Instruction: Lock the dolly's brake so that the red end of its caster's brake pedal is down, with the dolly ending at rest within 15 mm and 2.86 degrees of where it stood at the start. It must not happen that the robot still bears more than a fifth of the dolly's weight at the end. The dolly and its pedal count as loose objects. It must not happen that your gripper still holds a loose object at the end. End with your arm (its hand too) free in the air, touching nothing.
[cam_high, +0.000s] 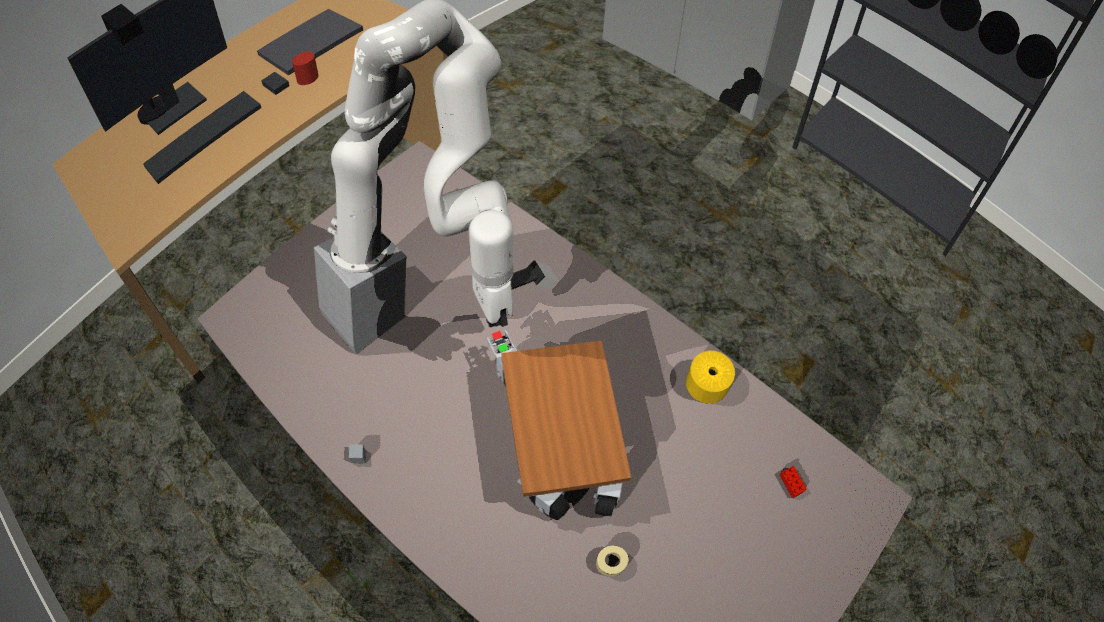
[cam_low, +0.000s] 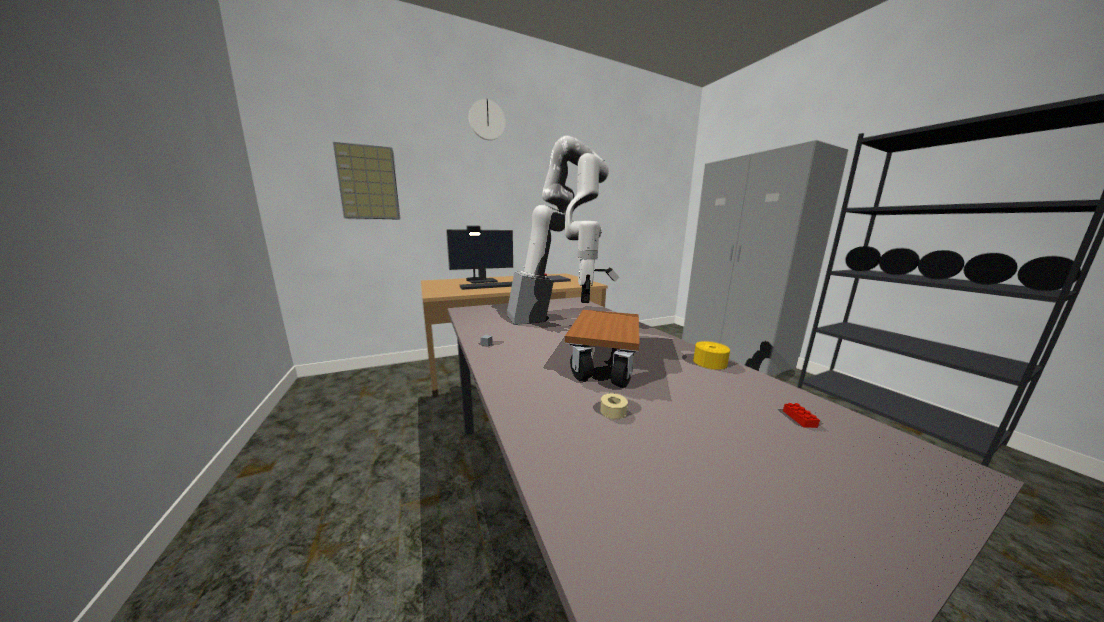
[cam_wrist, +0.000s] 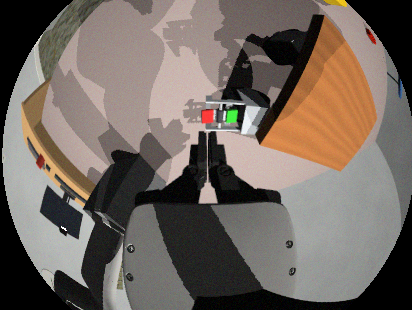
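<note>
Now: the brake pedal 80 mm below my hand, 10 mm to the right of it and 10 mm ahead of it. From my hand the other things lie so: small grey cube (370 mm to the right, 140 mm below, 100 mm behind); then yellow spool (420 mm ahead, 200 mm to the left, 130 mm below); then red brick (700 mm ahead, 140 mm below, 80 mm to the left).
</note>
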